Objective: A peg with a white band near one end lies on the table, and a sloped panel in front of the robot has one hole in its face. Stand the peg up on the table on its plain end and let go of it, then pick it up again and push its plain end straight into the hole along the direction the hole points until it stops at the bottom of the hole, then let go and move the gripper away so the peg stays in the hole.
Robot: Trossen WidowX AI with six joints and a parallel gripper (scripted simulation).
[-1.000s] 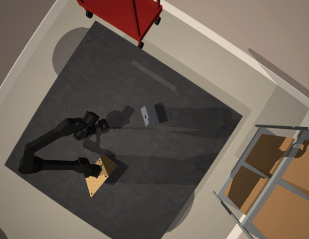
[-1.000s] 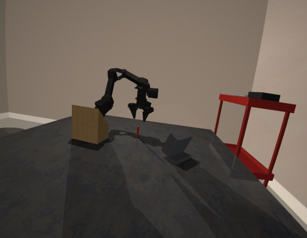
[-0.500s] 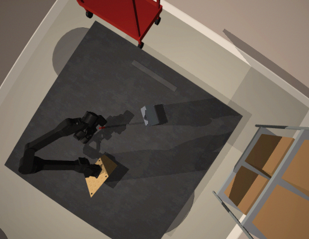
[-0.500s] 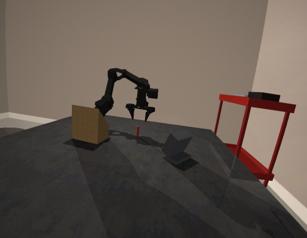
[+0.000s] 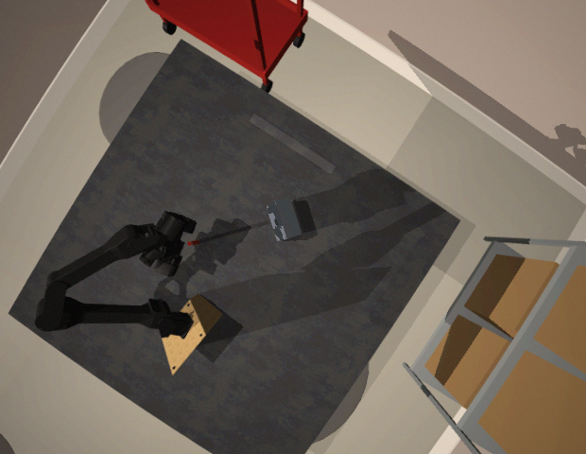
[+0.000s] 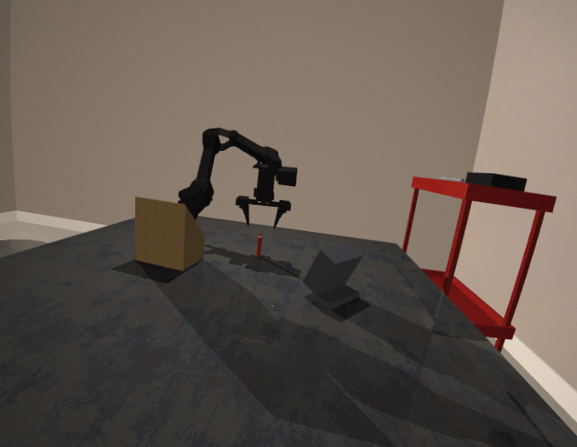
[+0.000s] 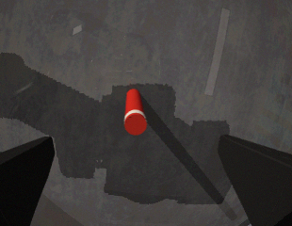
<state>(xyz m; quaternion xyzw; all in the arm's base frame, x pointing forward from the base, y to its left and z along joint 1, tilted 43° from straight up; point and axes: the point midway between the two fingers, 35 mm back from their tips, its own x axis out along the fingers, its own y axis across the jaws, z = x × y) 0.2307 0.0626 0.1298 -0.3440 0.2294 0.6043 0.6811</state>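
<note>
The red peg is 5 cm below my gripper tip. Round my gripper tip: grey sloped panel 25 cm to the right, 23 cm ahead, 3 cm below.
</note>
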